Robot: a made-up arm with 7 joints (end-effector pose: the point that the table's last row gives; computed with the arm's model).
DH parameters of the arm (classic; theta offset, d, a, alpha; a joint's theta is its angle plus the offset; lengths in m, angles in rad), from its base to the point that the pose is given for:
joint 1: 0 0.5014 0 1.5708
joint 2: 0 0.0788 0 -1.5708
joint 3: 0 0.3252 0.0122 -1.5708
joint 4: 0 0.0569 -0.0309 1.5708
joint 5: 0 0.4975 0 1.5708
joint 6: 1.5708 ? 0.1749 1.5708
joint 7: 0 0.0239 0 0
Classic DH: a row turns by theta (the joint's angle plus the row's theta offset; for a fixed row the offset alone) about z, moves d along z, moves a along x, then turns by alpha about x.
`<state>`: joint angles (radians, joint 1 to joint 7).
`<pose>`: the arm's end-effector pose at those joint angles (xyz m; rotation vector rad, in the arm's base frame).
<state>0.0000 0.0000 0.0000 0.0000 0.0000 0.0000 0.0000</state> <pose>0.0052 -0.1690 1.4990 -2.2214 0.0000 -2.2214</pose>
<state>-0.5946 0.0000 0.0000 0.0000 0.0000 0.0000 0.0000</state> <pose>-0.0904 -0.1429 1.4990 1.8827 -0.5768 1.8827</pose>
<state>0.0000 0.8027 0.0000 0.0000 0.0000 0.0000 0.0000</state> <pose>-0.7139 -0.1690 1.1982 -1.1771 0.0000 -2.9127</pose>
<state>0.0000 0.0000 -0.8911 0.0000 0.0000 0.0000 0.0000</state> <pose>-0.0669 -0.1395 1.4990 1.6898 -0.8070 1.6898</pose>
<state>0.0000 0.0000 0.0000 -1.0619 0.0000 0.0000 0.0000</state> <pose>-0.5784 -0.1690 1.1481 -0.7908 0.0000 -3.0404</pose>
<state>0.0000 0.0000 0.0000 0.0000 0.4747 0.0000 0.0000</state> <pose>0.0698 -0.1418 1.4990 -1.9568 -0.4734 -1.9568</pose>
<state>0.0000 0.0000 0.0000 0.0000 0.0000 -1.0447 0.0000</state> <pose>0.1446 -0.1690 1.3913 -3.0335 0.0000 -0.8169</pose>
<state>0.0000 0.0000 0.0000 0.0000 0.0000 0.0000 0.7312</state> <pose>0.0052 -0.1690 1.4990 -1.7954 0.6873 -1.7954</pose>
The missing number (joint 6, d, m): 0.1471
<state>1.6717 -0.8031 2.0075 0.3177 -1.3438 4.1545 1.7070</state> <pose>-0.0238 0.5993 0.9402 1.7511 0.7682 0.4341</pose>
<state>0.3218 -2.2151 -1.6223 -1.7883 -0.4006 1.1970 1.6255</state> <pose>-0.1596 0.3995 0.5105 -1.2415 -1.0718 -0.8517</pose>
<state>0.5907 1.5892 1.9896 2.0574 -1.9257 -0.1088 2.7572</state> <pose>-0.4314 0.3407 0.1559 0.3935 -0.5746 -1.6956</pose>
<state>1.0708 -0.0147 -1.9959 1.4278 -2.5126 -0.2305 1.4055</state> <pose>0.5714 -0.4609 1.0898 -0.0937 -0.7194 0.4360</pose>
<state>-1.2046 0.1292 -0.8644 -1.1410 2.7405 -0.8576 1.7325</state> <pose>0.3988 0.4114 0.9470 2.2826 -1.1310 0.4507</pose>
